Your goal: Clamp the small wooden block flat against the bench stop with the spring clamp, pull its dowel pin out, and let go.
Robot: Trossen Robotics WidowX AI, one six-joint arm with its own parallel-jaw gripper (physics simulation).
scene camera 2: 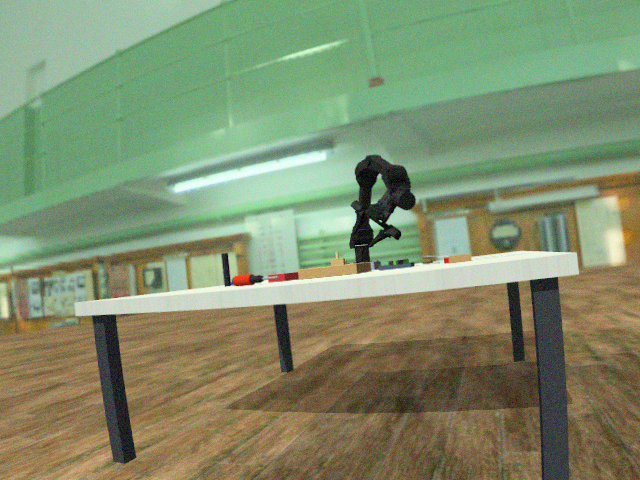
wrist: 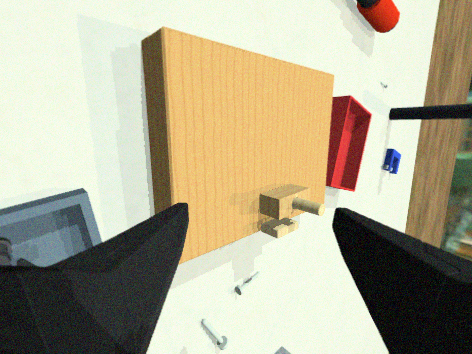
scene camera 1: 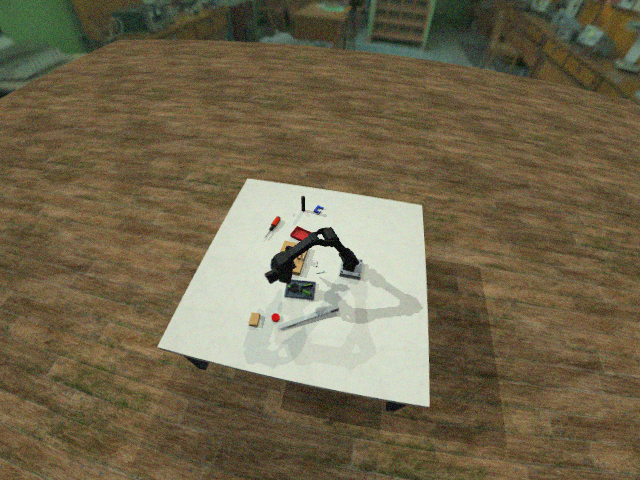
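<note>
The small wooden block sits on the wooden board, near one edge. Its dowel pin sticks out of its top. A paler low wooden piece, seemingly the bench stop, is beside it at the board's edge, with a narrow gap between them. The black and green spring clamp lies in the dark grey tray; a small part shows in the wrist view. My gripper is open and empty, raised above the table and tilted.
A red tray, red screwdriver, black upright post and blue part are past the board. Two bolts lie near it. A tan block, red disc and grey bar lie beyond the grey tray.
</note>
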